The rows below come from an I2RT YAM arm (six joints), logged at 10 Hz.
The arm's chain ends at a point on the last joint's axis. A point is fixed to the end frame.
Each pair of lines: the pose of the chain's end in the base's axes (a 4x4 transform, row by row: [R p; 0 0 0 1], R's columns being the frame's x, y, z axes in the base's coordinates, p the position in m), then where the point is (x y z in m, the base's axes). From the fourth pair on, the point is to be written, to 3 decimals.
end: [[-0.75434 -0.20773 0.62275 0.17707], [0.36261 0.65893 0.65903 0.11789], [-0.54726 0.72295 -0.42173 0.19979], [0 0 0 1]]
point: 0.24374 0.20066 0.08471
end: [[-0.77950 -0.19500 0.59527 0.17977], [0.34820 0.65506 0.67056 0.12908], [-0.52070 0.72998 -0.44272 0.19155], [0 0 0 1]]
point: 0.24085 0.21307 0.07427
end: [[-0.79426 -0.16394 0.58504 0.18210], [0.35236 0.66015 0.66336 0.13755], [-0.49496 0.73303 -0.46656 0.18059], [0 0 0 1]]
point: 0.23975 0.22046 0.06084
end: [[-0.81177 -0.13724 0.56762 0.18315], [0.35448 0.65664 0.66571 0.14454], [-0.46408 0.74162 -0.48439 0.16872], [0 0 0 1]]
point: 0.236 0.228 0.047
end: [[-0.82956 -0.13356 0.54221 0.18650], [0.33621 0.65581 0.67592 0.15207], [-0.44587 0.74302 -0.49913 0.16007], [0 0 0 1]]
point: 0.235 0.236 0.037
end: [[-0.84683 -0.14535 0.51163 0.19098], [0.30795 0.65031 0.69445 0.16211], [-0.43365 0.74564 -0.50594 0.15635], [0 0 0 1]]
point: 0.235 0.248 0.033
